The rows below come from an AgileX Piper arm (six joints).
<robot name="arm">
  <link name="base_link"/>
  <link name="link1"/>
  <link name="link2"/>
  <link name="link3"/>
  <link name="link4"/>
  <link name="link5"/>
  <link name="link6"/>
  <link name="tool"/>
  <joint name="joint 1" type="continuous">
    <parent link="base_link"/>
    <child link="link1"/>
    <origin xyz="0 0 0.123" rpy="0 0 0"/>
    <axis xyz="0 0 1"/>
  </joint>
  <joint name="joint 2" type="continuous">
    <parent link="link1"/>
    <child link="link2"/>
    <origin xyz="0 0 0" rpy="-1.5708 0 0"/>
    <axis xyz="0 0 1"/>
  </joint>
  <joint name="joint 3" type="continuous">
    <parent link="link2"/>
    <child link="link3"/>
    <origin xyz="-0.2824 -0.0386 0" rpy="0 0 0"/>
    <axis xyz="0 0 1"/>
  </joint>
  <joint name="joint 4" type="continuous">
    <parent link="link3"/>
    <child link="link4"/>
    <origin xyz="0.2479 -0.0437 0" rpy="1.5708 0 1.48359"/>
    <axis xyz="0 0 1"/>
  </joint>
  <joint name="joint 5" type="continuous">
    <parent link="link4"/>
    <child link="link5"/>
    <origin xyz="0 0 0" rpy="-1.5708 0 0"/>
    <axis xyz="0 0 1"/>
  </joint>
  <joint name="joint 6" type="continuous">
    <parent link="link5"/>
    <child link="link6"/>
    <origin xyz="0 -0.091 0" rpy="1.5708 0 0"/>
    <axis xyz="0 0 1"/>
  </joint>
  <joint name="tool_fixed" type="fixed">
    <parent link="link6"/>
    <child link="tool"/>
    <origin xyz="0 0 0" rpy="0 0 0"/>
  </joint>
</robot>
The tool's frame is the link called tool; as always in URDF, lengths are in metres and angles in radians. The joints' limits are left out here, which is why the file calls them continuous.
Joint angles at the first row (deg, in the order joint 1, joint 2, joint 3, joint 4, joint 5, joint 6):
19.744, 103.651, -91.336, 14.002, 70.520, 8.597
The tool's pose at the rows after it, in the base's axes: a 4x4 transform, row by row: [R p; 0 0 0 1], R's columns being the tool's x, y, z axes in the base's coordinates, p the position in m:
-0.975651 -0.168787 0.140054 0.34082; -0.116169 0.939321 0.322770 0.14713; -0.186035 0.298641 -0.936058 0.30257; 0 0 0 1
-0.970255 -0.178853 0.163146 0.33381; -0.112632 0.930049 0.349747 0.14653; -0.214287 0.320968 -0.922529 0.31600; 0 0 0 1
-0.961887 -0.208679 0.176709 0.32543; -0.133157 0.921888 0.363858 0.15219; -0.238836 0.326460 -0.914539 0.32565; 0 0 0 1
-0.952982 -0.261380 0.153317 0.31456; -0.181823 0.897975 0.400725 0.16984; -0.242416 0.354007 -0.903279 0.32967; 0 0 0 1
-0.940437 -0.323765 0.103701 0.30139; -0.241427 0.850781 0.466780 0.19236; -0.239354 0.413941 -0.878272 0.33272; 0 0 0 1
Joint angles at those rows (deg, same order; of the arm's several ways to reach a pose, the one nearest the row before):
19.745, 102.085, -91.334, 15.787, 70.519, 7.786
19.779, 100.053, -91.335, 16.876, 70.660, 7.630
21.053, 98.529, -91.337, 17.009, 70.705, 7.538
23.926, 98.009, -91.337, 18.786, 70.796, 6.985
27.175, 97.872, -91.335, 22.928, 70.795, 5.430

